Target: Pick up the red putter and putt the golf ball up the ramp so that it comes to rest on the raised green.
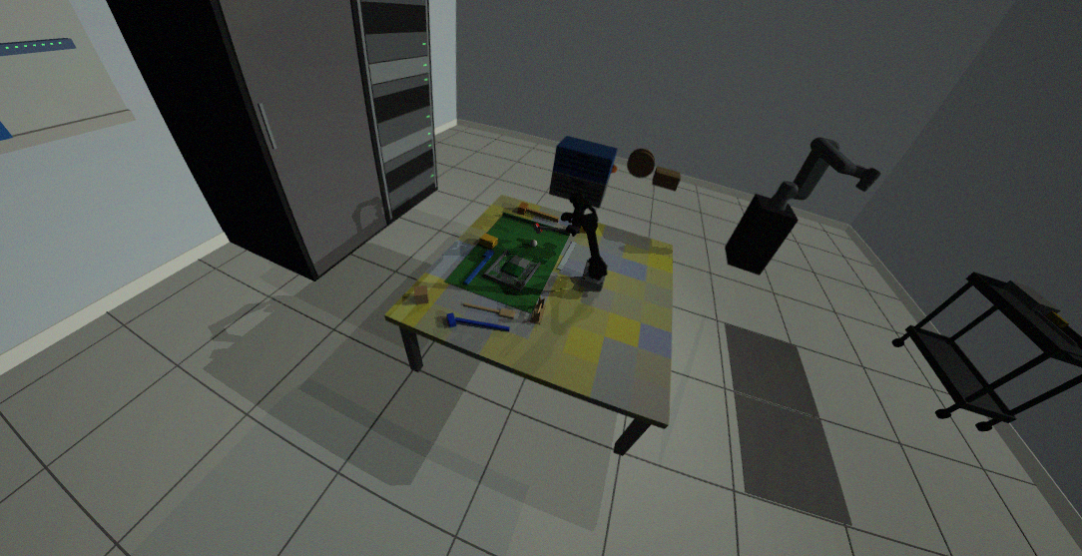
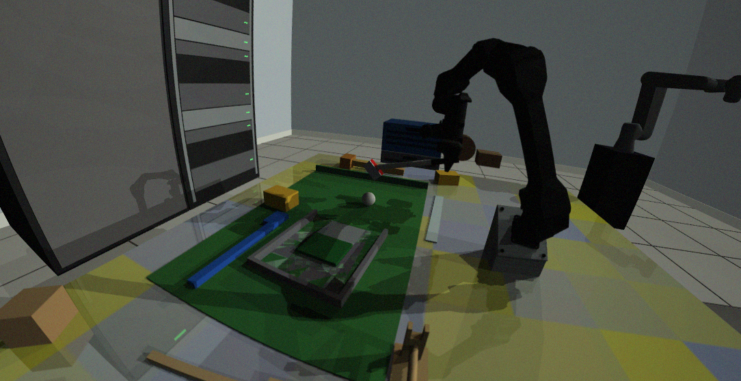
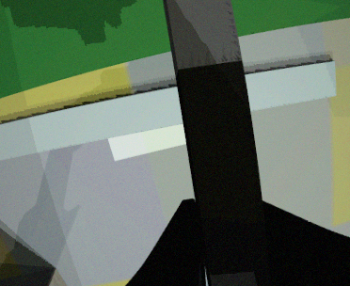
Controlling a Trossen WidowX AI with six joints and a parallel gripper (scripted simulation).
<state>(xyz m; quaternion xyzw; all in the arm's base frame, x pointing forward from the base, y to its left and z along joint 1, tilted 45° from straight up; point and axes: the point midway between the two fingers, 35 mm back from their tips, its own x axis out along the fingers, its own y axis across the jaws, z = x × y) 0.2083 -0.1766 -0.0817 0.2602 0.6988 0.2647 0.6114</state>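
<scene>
Right now the red putter is 120 mm ahead of my gripper tip. From my gripper tip the other things lie so: tan block (530 mm ahead, 710 mm to the left, 110 mm below); white golf ball (220 mm ahead, 40 mm to the left, 120 mm below).
</scene>
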